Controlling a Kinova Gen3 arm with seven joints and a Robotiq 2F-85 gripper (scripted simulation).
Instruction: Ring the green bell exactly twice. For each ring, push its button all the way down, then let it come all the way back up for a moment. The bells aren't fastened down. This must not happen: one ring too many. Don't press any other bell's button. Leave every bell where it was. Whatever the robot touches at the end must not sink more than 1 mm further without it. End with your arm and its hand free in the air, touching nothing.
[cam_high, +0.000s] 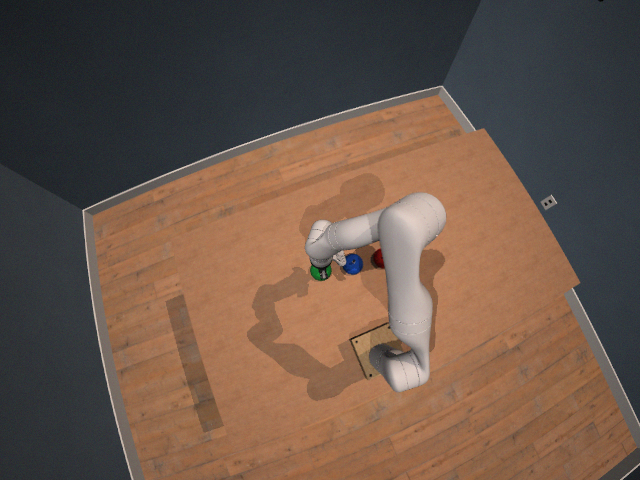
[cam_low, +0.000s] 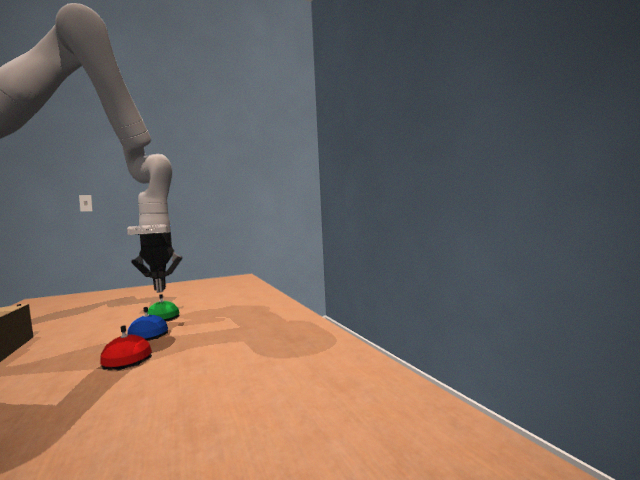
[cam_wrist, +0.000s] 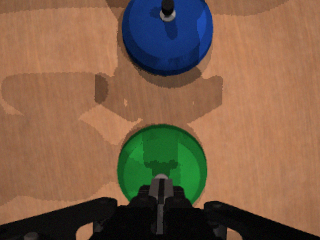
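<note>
The green bell is 50 mm below my hand. From my hand the other things lie so: red bell 60 mm behind, 250 mm to the right, 50 mm below; then blue bell 30 mm behind, 130 mm to the right, 50 mm below.
</note>
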